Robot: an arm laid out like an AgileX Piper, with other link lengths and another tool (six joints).
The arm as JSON. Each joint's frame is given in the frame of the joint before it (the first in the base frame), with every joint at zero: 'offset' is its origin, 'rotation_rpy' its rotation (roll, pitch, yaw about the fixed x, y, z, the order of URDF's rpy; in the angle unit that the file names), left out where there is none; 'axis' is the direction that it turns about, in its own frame. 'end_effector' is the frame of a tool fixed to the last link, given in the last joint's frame.
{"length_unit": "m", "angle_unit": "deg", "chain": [
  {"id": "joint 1", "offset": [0.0, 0.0, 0.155], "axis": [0.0, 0.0, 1.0]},
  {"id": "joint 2", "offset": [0.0, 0.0, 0.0], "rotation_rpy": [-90.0, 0.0, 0.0], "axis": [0.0, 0.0, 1.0]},
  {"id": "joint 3", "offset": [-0.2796, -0.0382, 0.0], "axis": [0.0, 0.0, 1.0]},
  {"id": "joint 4", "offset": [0.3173, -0.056, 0.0], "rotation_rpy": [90.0, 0.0, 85.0], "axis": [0.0, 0.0, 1.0]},
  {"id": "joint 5", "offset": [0.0, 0.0, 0.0], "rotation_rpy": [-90.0, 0.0, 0.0], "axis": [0.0, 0.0, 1.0]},
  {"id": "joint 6", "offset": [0.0, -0.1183, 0.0], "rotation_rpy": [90.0, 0.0, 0.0], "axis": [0.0, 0.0, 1.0]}
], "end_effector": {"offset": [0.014, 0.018, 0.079], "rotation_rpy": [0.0, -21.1, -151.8]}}
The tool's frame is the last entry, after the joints.
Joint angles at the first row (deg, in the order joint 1, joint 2, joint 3, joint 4, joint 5, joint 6):
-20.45, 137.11, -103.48, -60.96, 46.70, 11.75
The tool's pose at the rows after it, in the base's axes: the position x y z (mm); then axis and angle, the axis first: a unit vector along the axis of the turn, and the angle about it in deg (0 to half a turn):
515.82 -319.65 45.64 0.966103 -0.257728 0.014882 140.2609
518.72 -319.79 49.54 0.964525 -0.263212 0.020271 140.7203
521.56 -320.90 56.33 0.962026 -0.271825 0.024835 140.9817
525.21 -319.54 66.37 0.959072 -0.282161 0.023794 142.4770
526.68 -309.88 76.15 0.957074 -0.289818 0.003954 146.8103
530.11 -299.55 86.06 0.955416 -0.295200 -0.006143 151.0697
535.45 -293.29 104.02 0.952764 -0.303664 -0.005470 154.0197
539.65 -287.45 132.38 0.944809 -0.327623 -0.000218 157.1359
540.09 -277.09 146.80 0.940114 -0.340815 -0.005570 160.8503
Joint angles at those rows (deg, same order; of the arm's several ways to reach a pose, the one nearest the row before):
-20.45, 137.05, -103.48, -59.93, 46.29, 11.57
-20.45, 137.05, -104.28, -59.24, 46.41, 11.52
-20.45, 137.05, -105.54, -58.44, 47.10, 11.29
-20.45, 137.05, -108.00, -55.00, 48.64, 8.94
-20.46, 137.05, -111.79, -46.64, 52.14, 2.81
-20.46, 137.05, -115.16, -39.82, 55.12, -1.49
-20.45, 137.05, -119.23, -35.24, 58.33, -4.18
-20.45, 137.00, -124.85, -31.23, 63.31, -5.10
-20.46, 136.99, -128.34, -27.04, 67.32, -5.90

